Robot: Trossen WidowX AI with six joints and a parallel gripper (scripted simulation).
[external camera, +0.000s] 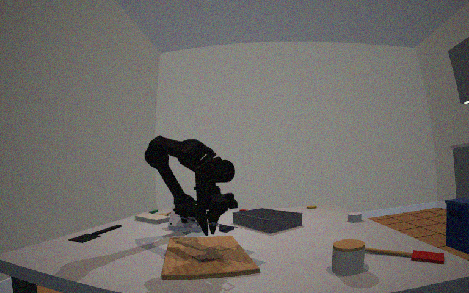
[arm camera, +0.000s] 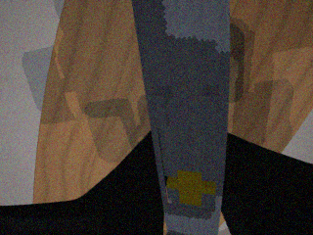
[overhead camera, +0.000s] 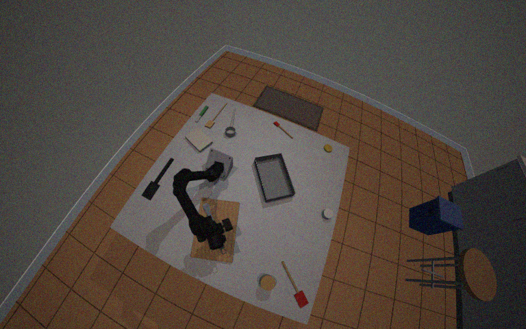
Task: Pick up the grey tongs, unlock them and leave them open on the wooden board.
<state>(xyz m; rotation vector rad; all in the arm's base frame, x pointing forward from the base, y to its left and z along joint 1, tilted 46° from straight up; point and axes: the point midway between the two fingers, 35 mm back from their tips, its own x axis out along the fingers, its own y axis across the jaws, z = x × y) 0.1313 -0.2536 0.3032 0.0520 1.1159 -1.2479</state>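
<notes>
My gripper tip is now 2 cm past the wooden board, 3 cm to the right of it and 7 cm above it. The rest, counted from my gripper tip: roasting tin (23 cm ahead, 45 cm to the left, 5 cm below); black spatula (50 cm behind, 20 cm to the left, 7 cm below); yellow lock (4 cm above).
</notes>
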